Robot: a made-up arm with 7 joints. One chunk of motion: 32 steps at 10 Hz.
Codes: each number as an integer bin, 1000 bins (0 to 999) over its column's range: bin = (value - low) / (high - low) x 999, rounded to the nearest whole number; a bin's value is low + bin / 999 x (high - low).
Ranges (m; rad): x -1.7..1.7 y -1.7..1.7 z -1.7..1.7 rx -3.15..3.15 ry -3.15..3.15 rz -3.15..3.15
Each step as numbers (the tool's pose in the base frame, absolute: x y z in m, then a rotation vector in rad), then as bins.
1 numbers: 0.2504 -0.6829 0.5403 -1.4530 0.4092 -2.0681
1 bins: 573 299 658 269 564 172
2 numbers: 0.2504 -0.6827 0.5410 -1.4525 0.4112 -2.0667
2 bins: 573 299 658 269 565 172
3 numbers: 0.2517 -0.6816 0.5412 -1.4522 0.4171 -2.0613
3 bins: 573 299 659 269 566 173
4 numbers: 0.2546 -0.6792 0.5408 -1.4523 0.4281 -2.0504
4 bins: 574 300 658 269 567 174
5 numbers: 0.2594 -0.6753 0.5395 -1.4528 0.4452 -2.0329
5 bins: 576 301 658 269 570 177
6 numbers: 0.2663 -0.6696 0.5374 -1.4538 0.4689 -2.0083
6 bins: 578 303 657 269 574 181
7 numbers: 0.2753 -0.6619 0.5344 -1.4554 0.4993 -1.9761
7 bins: 580 305 657 269 579 186
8 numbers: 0.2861 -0.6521 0.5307 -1.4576 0.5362 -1.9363
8 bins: 584 308 655 268 585 192
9 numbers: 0.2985 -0.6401 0.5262 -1.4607 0.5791 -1.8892
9 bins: 587 311 654 268 591 200
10 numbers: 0.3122 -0.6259 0.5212 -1.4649 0.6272 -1.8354
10 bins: 591 316 653 267 599 208
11 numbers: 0.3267 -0.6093 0.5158 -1.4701 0.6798 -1.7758
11 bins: 595 320 651 266 607 218
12 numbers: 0.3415 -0.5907 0.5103 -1.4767 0.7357 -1.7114
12 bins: 600 326 649 265 616 228
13 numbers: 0.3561 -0.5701 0.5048 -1.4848 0.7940 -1.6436
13 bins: 604 332 648 264 625 239
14 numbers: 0.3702 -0.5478 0.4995 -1.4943 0.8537 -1.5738
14 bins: 608 339 646 263 635 250
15 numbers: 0.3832 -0.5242 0.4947 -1.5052 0.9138 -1.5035
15 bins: 612 345 645 261 644 261
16 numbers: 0.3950 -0.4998 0.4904 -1.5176 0.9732 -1.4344
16 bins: 616 353 644 259 654 272
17 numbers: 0.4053 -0.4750 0.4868 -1.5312 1.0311 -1.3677
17 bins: 619 360 643 257 663 283
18 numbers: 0.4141 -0.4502 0.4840 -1.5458 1.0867 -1.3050
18 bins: 621 367 642 254 672 293
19 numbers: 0.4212 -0.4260 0.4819 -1.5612 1.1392 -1.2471
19 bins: 623 374 641 252 680 302
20 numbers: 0.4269 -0.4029 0.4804 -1.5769 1.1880 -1.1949
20 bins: 625 381 641 249 688 310
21 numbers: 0.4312 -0.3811 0.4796 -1.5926 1.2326 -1.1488
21 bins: 626 388 640 247 695 317
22 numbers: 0.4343 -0.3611 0.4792 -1.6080 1.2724 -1.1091
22 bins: 627 393 640 245 701 324
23 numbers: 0.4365 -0.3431 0.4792 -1.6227 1.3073 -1.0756
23 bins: 628 399 640 242 707 329
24 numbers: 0.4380 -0.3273 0.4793 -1.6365 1.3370 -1.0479
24 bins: 628 403 640 240 712 333
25 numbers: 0.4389 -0.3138 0.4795 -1.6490 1.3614 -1.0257
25 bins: 628 407 640 238 715 337
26 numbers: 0.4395 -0.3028 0.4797 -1.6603 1.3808 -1.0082
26 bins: 629 411 640 236 718 340
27 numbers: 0.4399 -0.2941 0.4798 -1.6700 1.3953 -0.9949
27 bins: 629 413 640 235 721 342
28 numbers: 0.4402 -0.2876 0.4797 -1.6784 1.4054 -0.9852
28 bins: 629 415 640 233 722 343
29 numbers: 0.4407 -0.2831 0.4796 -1.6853 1.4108 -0.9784
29 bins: 629 416 640 232 723 344
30 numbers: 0.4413 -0.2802 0.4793 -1.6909 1.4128 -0.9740
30 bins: 629 417 640 231 724 345
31 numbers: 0.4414 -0.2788 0.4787 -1.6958 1.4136 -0.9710
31 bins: 629 418 640 231 724 346
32 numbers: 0.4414 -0.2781 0.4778 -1.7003 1.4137 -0.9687
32 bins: 629 418 640 230 724 346
